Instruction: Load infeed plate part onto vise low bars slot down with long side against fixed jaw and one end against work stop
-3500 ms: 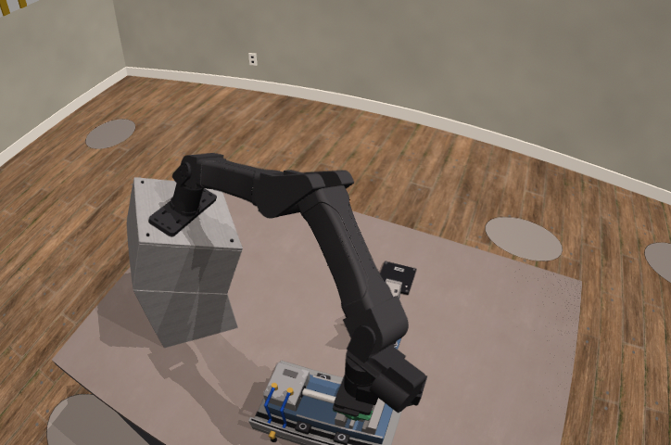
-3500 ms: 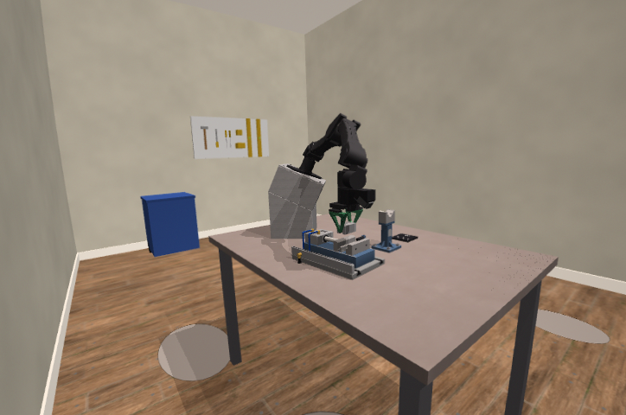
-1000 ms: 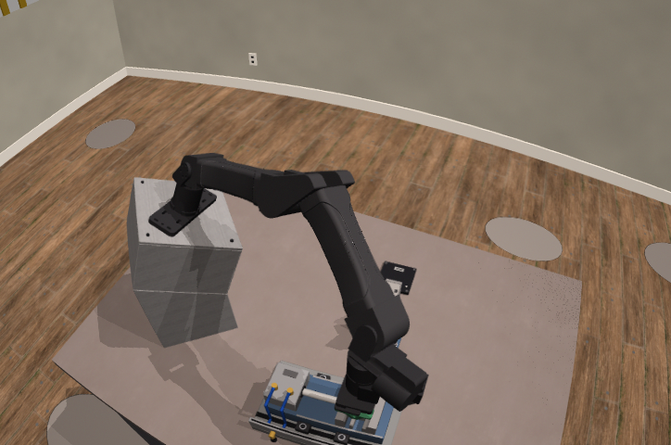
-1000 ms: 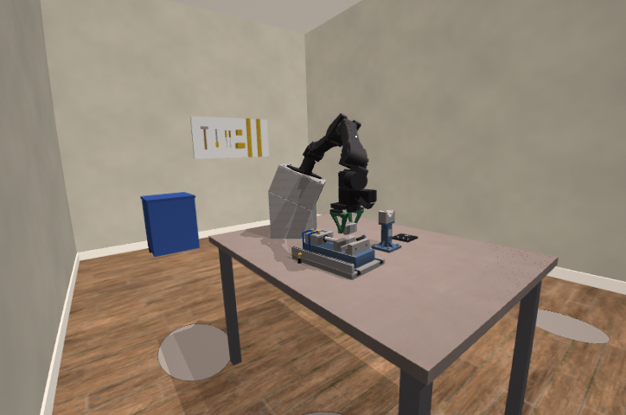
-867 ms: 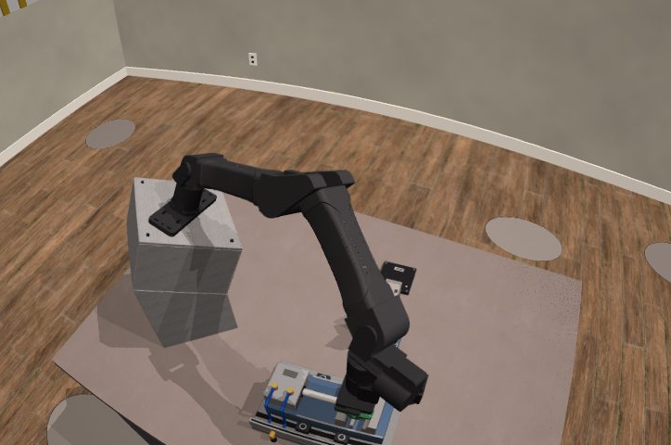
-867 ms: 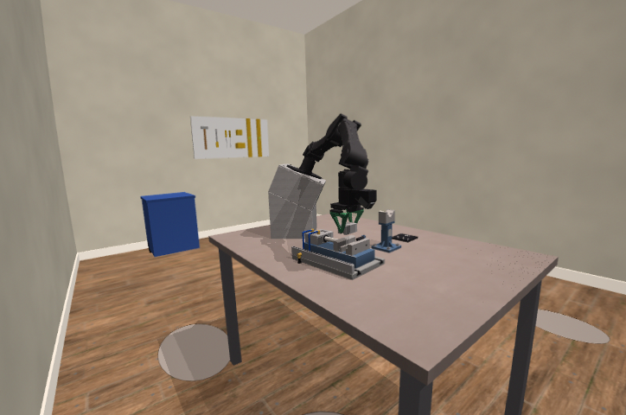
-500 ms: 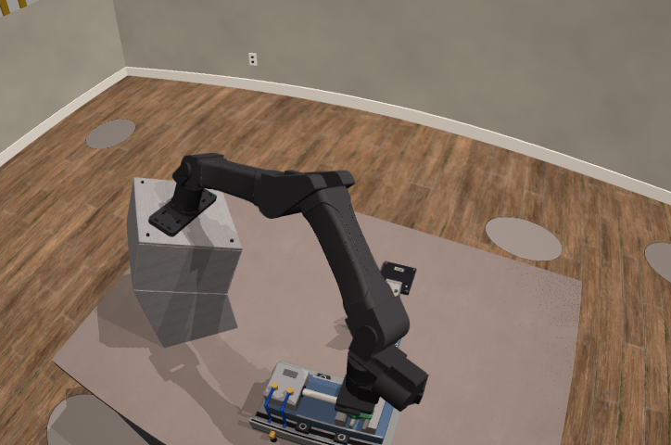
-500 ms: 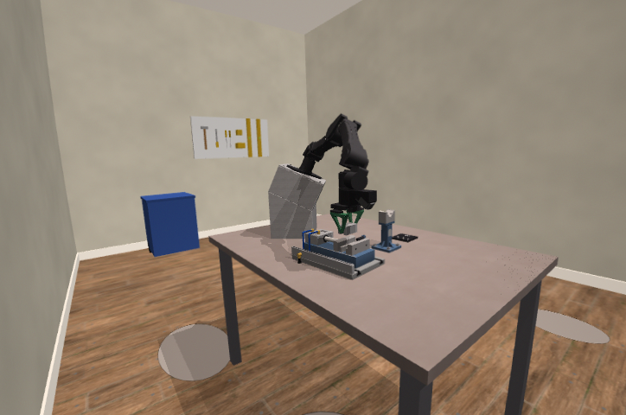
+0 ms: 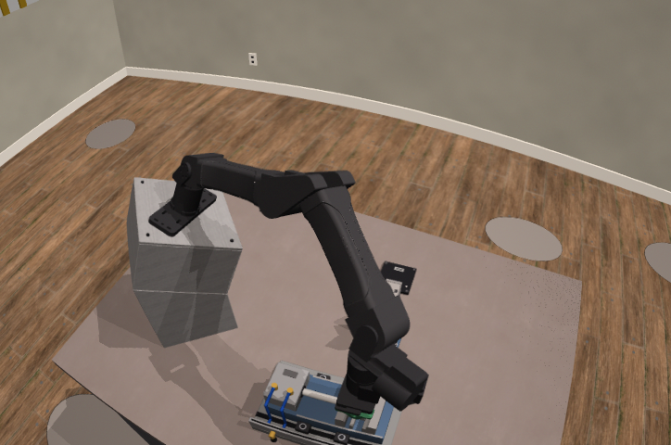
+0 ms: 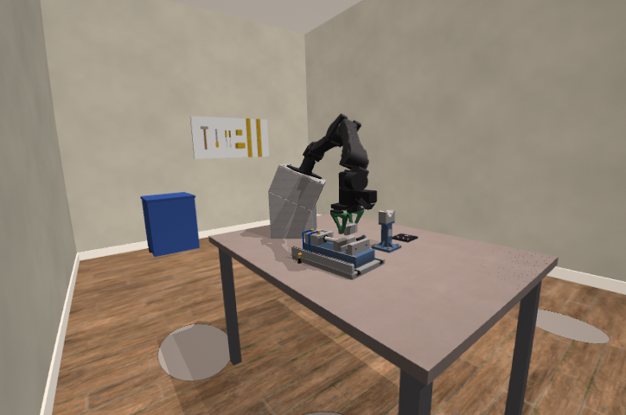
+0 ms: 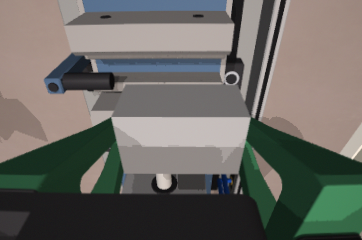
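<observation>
The part lies right at my hand. From my hand the other things lie so: work stop rod: 70 mm to the left, 50 mm below; then air cylinder: 160 mm behind, 10 mm to the left, 60 mm below; then piston rod: 80 mm behind, 10 mm to the left, 60 mm below.
</observation>
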